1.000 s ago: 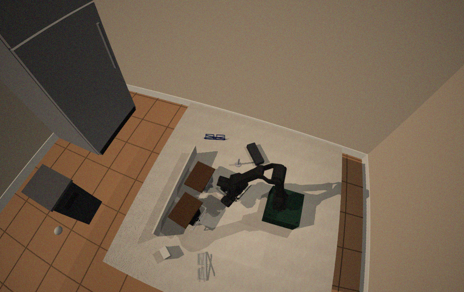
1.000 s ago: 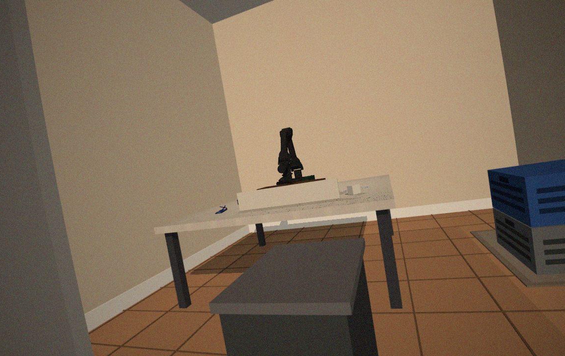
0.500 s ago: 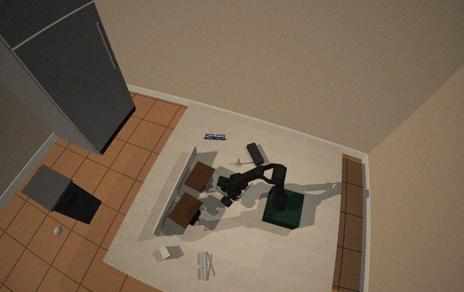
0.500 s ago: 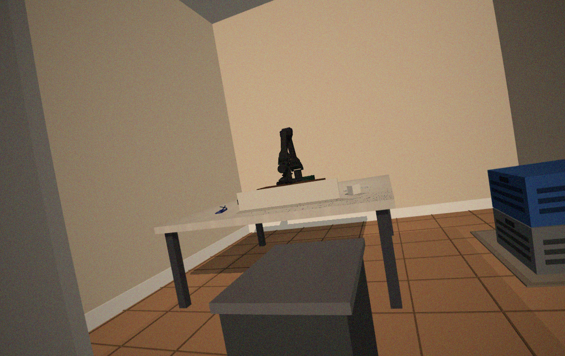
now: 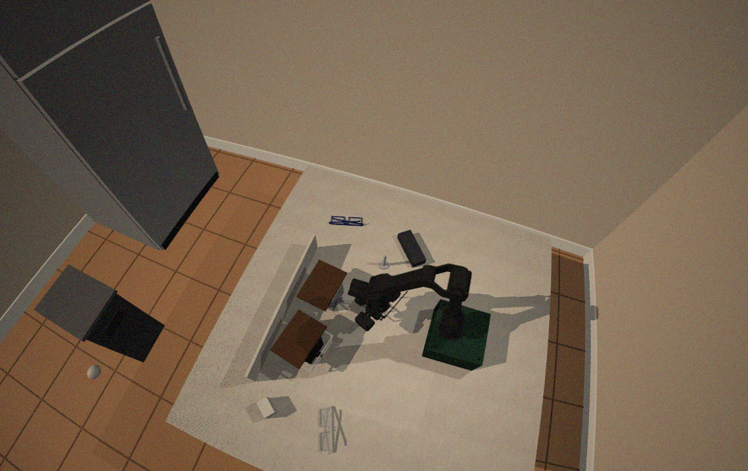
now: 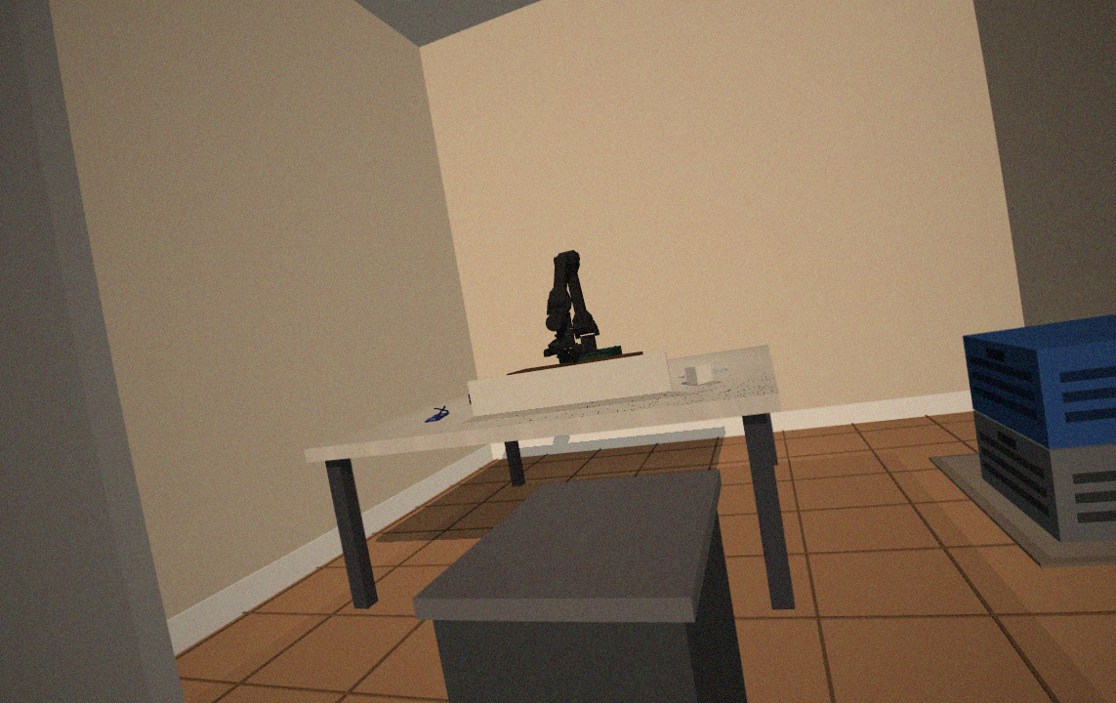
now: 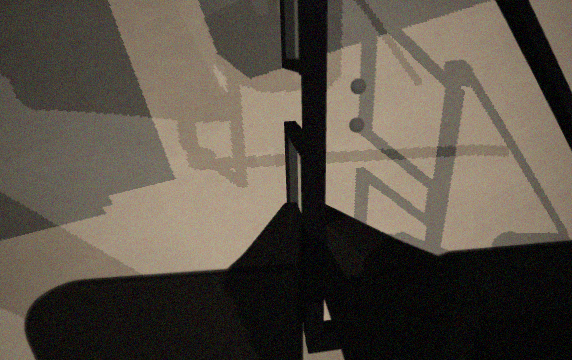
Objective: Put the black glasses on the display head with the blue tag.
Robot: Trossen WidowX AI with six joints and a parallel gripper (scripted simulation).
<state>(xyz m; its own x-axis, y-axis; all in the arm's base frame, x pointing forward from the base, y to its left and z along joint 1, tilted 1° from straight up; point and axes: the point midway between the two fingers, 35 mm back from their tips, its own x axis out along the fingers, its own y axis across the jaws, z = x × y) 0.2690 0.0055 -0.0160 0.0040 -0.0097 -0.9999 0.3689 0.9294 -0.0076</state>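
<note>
Now: the small grey stand 40 mm ahead of my gripper tip, 230 mm to the right of it and 30 mm below it. Also, from my gripper tip: white backboard 340 mm ahead, 90 mm to the left; then white cube 240 mm ahead, 450 mm to the left, 30 mm below; then dark case 50 mm behind, 350 mm to the right, 40 mm below.
</note>
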